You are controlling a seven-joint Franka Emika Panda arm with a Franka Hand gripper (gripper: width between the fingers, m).
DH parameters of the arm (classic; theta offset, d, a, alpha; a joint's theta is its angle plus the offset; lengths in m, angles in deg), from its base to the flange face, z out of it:
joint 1: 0 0.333 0 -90
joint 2: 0 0 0 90
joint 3: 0 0.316 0.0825 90
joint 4: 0 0 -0.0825 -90
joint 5: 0 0.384 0 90
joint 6: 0 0 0.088 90
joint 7: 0 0.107 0 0
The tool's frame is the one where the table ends.
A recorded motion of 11 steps. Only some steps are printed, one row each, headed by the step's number.
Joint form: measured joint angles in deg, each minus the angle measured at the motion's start. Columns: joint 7, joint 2, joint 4, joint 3, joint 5, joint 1, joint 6.
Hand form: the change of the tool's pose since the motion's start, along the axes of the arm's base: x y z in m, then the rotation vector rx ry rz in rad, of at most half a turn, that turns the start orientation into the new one. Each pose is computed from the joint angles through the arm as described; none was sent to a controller.
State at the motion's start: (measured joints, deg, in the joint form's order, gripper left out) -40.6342 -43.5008 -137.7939 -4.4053 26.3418 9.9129 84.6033
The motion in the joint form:
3: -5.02 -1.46 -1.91 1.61 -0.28 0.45 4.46
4: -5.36 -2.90 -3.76 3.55 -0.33 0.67 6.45
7: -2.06 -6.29 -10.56 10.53 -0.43 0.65 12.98
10: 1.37 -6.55 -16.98 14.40 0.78 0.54 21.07
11: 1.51 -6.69 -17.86 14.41 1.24 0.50 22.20
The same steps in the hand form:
3: -0.0012 0.0098 -0.0036 -0.0012 -0.1044 0.0687
4: -0.0079 0.0214 -0.0096 -0.0221 -0.1343 0.0874
7: -0.0263 0.0545 -0.0456 -0.1208 -0.1696 0.0719
10: -0.0276 0.0657 -0.0902 -0.1691 -0.1759 -0.0040
11: -0.0273 0.0644 -0.0950 -0.1640 -0.1782 -0.0181

